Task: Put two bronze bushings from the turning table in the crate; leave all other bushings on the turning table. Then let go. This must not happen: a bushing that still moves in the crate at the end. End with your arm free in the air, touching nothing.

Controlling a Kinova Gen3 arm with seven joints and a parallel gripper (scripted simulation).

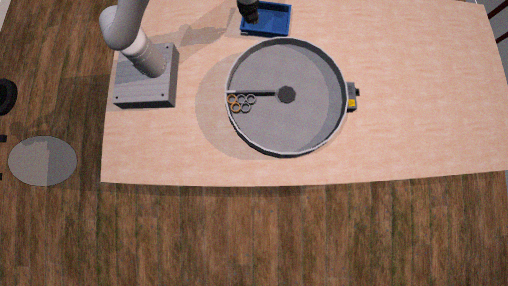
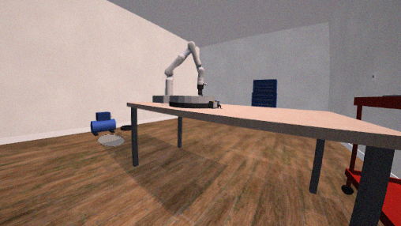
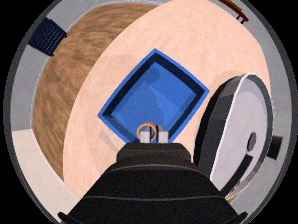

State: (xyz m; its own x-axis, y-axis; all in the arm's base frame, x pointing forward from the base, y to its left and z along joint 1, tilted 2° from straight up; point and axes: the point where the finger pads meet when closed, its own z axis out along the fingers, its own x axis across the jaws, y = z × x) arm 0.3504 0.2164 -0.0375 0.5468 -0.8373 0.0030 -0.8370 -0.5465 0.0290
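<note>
My gripper is now 4 cm short of the blue crate, 3 cm to the right of it and 4 cm above it. Round my hand: grey turning table (12 cm ahead, 30 cm to the right, 1 cm below).
</note>
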